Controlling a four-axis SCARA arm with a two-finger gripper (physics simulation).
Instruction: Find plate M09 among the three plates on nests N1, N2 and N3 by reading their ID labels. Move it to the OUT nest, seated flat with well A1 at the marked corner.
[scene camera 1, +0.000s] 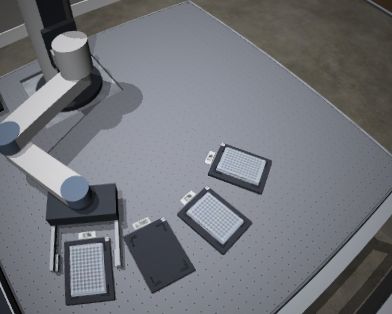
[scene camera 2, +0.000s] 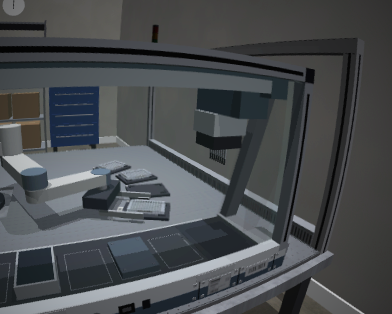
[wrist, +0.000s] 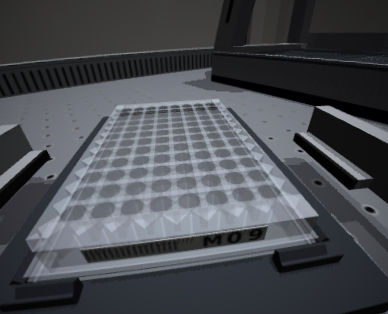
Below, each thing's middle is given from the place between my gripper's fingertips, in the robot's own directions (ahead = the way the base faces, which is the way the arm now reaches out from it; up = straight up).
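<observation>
My hand: 2 cm above nest N3 (scene camera 1: 110, 294). From my hand: nest N1 (scene camera 1: 258, 189), 2 cm below, 51 cm to the left; nest N2 (scene camera 1: 221, 248), 2 cm below, 35 cm to the left, 7 cm ahead; OUT nest (scene camera 1: 161, 259), 2 cm below, 17 cm to the left, 5 cm ahead.
</observation>
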